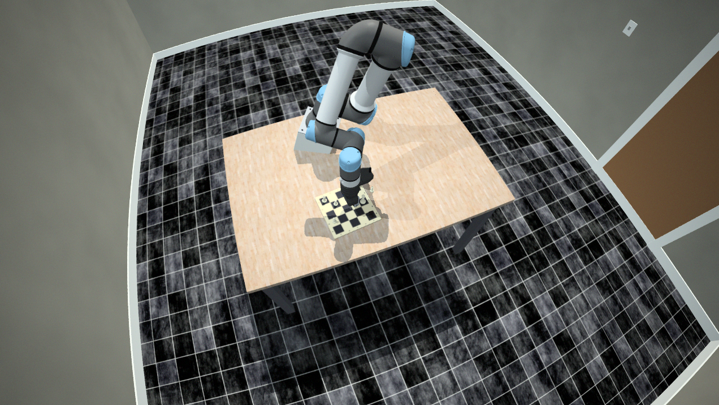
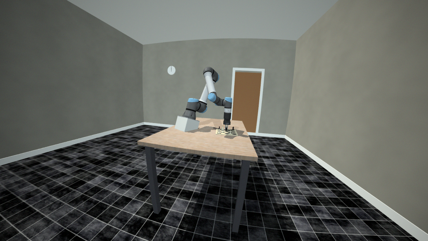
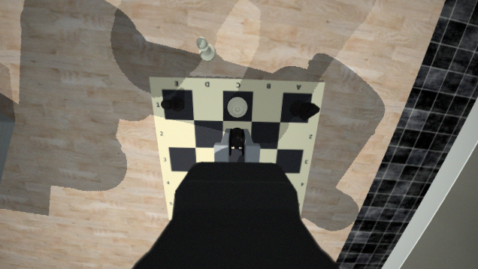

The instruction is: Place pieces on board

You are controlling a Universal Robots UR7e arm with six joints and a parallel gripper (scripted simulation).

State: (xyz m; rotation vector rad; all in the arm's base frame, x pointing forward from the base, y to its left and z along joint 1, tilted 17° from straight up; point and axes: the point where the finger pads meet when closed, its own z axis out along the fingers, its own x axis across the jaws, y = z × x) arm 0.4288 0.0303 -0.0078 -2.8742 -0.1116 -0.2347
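My hand is 1 cm above the black rook. From my hand the other things lie so: chessboard: 4 cm to the right, 3 cm below.
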